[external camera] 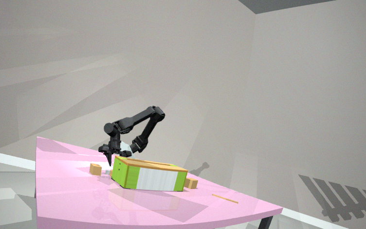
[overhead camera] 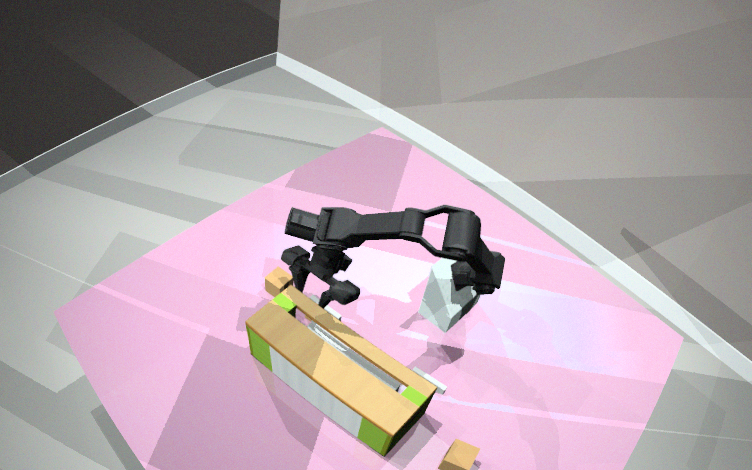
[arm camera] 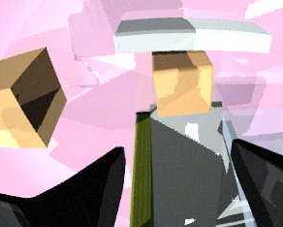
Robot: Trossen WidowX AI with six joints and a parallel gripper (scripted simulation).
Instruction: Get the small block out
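The tan block lies 2 cm behind my gripper tip and 4 cm below it. Also, from my gripper tip: thin stick 22 cm ahead, 59 cm to the left, 6 cm below; then box 2 cm ahead, 17 cm to the left.
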